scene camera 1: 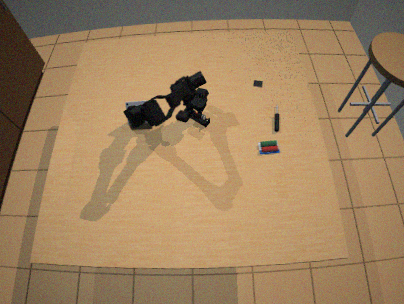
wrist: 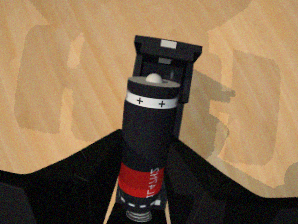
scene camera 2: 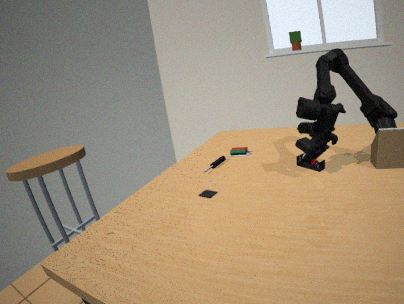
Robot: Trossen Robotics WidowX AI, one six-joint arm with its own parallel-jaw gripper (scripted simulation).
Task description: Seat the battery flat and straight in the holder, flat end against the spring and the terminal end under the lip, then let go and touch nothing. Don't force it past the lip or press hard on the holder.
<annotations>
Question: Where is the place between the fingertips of the gripper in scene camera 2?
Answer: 309, 162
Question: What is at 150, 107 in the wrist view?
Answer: A battery.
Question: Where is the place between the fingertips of the gripper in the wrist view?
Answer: At 145, 139
</annotations>
